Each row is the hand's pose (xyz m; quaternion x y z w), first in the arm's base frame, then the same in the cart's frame.
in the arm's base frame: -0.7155 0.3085 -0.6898 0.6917 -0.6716 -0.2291 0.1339
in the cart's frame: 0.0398 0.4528 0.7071 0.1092 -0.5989 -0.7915 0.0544
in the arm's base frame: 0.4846 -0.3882 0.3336 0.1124 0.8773 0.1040 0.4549
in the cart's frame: -0.0915 -0.9891 -0.2292 -0.6747 -0.7150 -0.1437 0.1135
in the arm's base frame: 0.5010 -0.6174 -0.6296 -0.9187 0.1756 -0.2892 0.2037
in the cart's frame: -0.6069 -0.1947 -0.5189 -0.5988 0.7211 0.2239 0.2673
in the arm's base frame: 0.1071 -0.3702 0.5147 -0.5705 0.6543 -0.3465 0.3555
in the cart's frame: -0.0795 -1.0635 0.1830 0.1298 -0.9828 -0.1308 0.0150
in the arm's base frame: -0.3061 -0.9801 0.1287 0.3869 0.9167 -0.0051 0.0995
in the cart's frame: -0.8391 -0.8311 0.4293 -0.6906 -0.4924 -0.1086 0.5185
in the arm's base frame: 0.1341 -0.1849 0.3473 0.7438 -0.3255 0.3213 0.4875
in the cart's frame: 0.0453 -0.8528 0.1273 0.6891 -0.4259 -0.4747 0.3440
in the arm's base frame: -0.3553 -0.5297 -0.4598 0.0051 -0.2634 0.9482 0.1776
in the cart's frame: -0.6119 -0.1278 0.3559 0.4089 -0.4449 0.4545 0.6545
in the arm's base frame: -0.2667 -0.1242 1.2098 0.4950 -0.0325 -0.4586 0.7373
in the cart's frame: 0.3083 -1.5280 0.7463 0.3700 0.2867 -0.8750 0.1238
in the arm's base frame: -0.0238 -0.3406 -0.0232 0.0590 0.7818 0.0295 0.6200
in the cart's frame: -0.2430 -0.5340 0.1683 0.6233 0.7813 0.0124 0.0297
